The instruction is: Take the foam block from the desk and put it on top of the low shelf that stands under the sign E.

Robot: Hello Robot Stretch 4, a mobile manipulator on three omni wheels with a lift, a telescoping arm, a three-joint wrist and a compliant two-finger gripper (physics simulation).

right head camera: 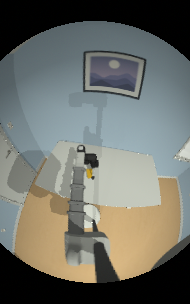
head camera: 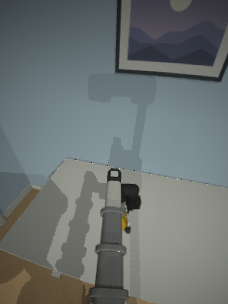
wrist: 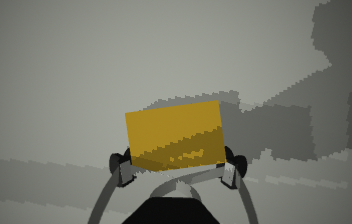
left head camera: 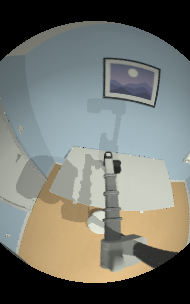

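Where they show: gripper, fingertip midpoint: (right head camera: 92,173) (head camera: 126,221) (wrist: 178,159); robot's base, origin of the base link: (right head camera: 86,214) (left head camera: 100,221).
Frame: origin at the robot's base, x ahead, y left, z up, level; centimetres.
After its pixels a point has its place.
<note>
The yellow foam block (head camera: 125,221) @[x 46.8, y -7.4, z 74.0 cm] (right head camera: 90,173) @[x 46.8, y -6.7, z 74.0 cm] (wrist: 175,132) @[x 48.4, y -5.1, z 74.0 cm] is at the pale desk (head camera: 175,225) @[x 47.6, y -37.9, z 69.3 cm] (left head camera: 145,185) @[x 37.7, y -49.8, z 69.3 cm] (right head camera: 130,180) @[x 38.2, y -51.8, z 69.3 cm] (wrist: 75,65) @[x 36.1, y 2.1, z 69.3 cm], slightly turned in the wrist view. My gripper (wrist: 178,159) @[x 48.8, y -8.7, z 69.3 cm] is shut on the block, with one fingertip against its left side and one against its right side near the lower edge. Whether the block touches the desk top is hard to tell. In the head camera view the arm hides part of the block and most of the gripper. The low shelf and the sign E do not show in these views.
My telescoping arm (head camera: 111,250) @[x 21.2, y -0.2, z 111.8 cm] (left head camera: 111,200) @[x 17.5, y 0.2, z 111.2 cm] (right head camera: 76,195) @[x 16.7, y -0.3, z 111.2 cm] reaches over the desk. A framed picture (head camera: 175,37) @[x 90.8, y -25.5, z 157.9 cm] (left head camera: 131,82) @[x 91.1, y -24.2, z 160.6 cm] (right head camera: 114,74) @[x 90.7, y -26.0, z 160.6 cm] hangs on the blue wall behind. A round white object (left head camera: 96,221) @[x 0.7, y 6.3, z 18.7 cm] (right head camera: 92,215) @[x 0.4, y -9.1, z 18.7 cm] is below the desk's front edge. A door (left head camera: 12,170) @[x 39.5, y 129.0, z 81.8 cm] is at the left.
</note>
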